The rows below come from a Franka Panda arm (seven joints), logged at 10 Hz.
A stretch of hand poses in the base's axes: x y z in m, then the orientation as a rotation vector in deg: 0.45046, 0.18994, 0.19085, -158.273, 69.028, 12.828; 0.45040, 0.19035, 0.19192, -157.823, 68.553, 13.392; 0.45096, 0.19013, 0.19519, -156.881, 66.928, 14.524; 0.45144, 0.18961, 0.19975, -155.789, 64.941, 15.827; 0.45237, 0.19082, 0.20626, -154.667, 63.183, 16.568; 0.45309, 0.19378, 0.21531, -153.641, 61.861, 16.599; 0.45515, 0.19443, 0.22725, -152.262, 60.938, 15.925; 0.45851, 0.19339, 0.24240, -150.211, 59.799, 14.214; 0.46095, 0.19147, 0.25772, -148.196, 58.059, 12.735; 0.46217, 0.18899, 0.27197, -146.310, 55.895, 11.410; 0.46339, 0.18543, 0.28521, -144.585, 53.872, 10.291; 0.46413, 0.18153, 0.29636, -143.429, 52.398, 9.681
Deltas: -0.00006, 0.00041, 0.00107, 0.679, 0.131, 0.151; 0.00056, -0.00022, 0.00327, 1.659, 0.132, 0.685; 0.00048, -0.00052, 0.00456, 1.950, 0.147, 0.870; 0.00093, 0.00121, 0.00651, 1.776, -0.163, 0.705; 0.00072, 0.00296, 0.00905, 1.399, -0.509, 0.436; 0.00206, 0.00065, 0.01194, 1.430, -0.981, 0.023; 0.00336, -0.00104, 0.01515, 1.904, -1.892, -0.172; 0.00244, -0.00192, 0.01532, 2.113, -1.885, 0.240; 0.00122, -0.00248, 0.01425, 2.156, -1.870, 0.580; 0.00122, -0.00356, 0.01324, 1.985, -1.672, 0.590; 0.00074, -0.00390, 0.01115, 1.385, -1.064, 0.504
